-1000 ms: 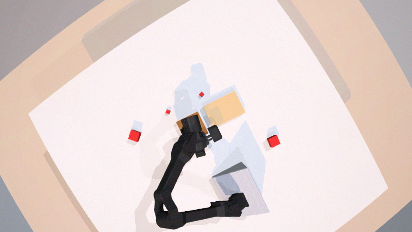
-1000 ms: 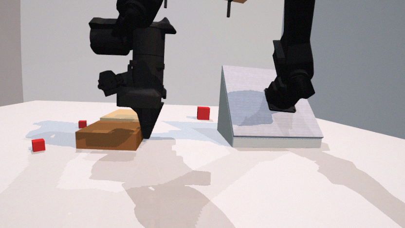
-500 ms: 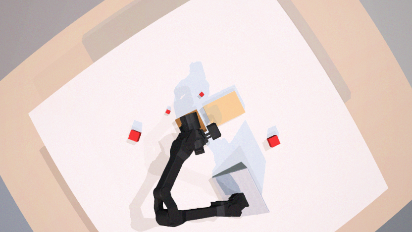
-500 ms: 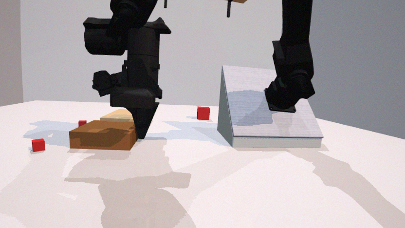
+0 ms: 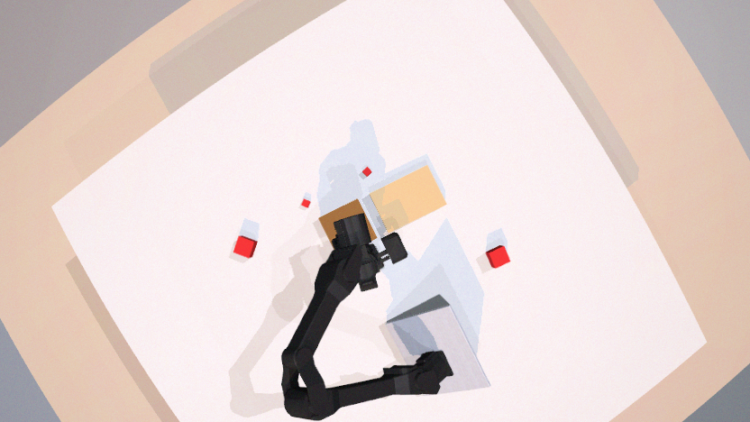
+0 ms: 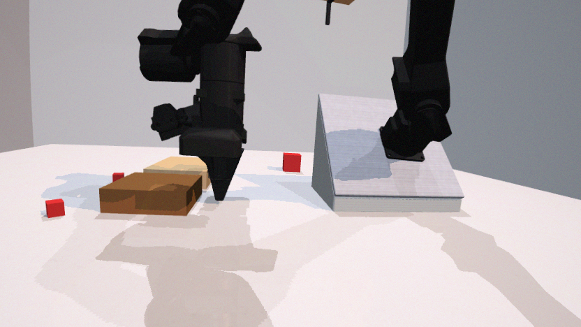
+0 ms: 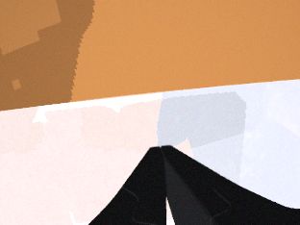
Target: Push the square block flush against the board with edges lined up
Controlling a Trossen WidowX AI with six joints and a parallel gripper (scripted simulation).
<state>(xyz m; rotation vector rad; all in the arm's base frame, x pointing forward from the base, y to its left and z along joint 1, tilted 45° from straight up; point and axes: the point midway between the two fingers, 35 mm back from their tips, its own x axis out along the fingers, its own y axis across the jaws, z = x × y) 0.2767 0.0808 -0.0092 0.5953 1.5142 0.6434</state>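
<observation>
My gripper tip is 80 mm short of the brown square block and 10 mm below it. The rest, counted from my gripper tip: tan board: 90 mm ahead, 150 mm to the right, 10 mm above.
</observation>
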